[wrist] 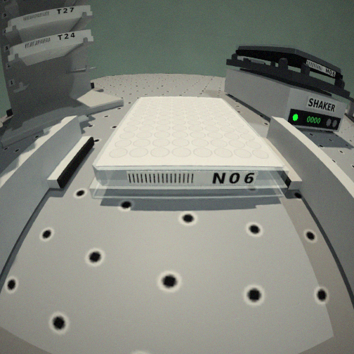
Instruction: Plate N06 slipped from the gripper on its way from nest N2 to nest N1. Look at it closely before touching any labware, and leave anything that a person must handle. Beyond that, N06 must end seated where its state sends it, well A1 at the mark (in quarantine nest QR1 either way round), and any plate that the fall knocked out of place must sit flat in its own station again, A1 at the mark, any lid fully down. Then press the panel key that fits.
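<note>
Plate N06 (180, 135) is upright between the fingers, with a white top showing faint well circles, clear side walls and its barcode label facing the camera. A shadow lies under its near edge; whether its base is fully down on the deck is hard to tell. I see no spill or crack on the faces that show; its far end is hard to make out. My gripper (173, 125) is open, one finger on each side of the plate, with a visible gap at the left pad; the right pad is partly hidden behind the plate's corner. A dark plate (287, 54) sits tilted on the shaker (260, 92), its label small.
A grey stacker tower (37, 85) at the left holds plate T27 (47, 19) and plate T24 (50, 44) on its shelves. A pale flat block (100, 98) lies at its foot. The shaker at the right shows a green light and 0000. The perforated deck (210, 255) extends around the plate.
</note>
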